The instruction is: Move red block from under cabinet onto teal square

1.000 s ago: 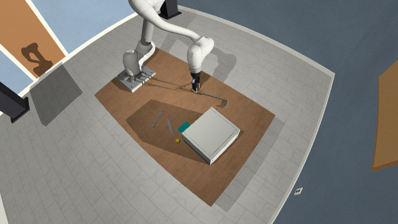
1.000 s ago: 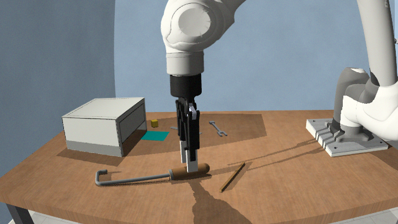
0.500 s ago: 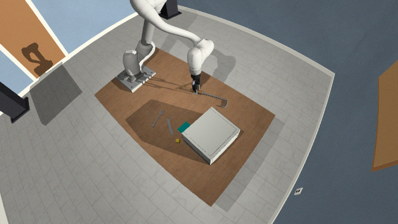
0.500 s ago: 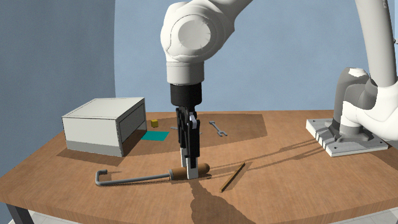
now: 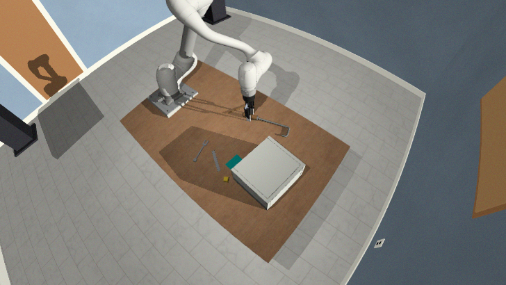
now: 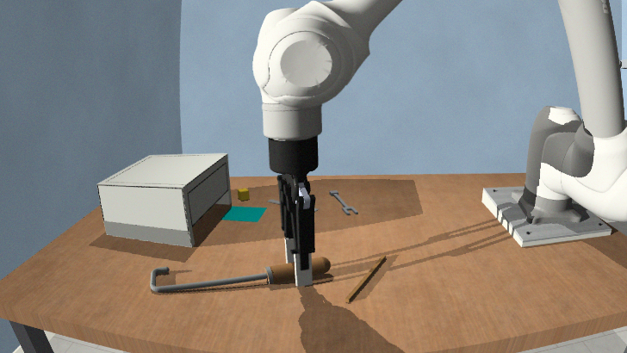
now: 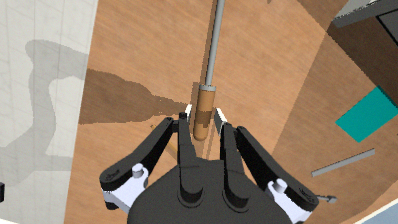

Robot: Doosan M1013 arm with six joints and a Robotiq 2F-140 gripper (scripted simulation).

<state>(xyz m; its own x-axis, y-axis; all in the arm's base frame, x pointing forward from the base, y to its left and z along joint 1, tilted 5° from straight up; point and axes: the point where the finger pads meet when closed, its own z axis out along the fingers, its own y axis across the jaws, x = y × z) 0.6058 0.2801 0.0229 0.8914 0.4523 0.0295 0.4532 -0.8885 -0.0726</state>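
My gripper is now 120 mm past the thin wooden stick, 10 mm to the left of it and 30 mm above it. Round my hand: flat grey bar 90 mm ahead, 380 mm to the right, 30 mm below; rod tool 120 mm ahead, 20 mm to the left, 20 mm below; teal square 200 mm ahead, 300 mm to the right, 30 mm below.
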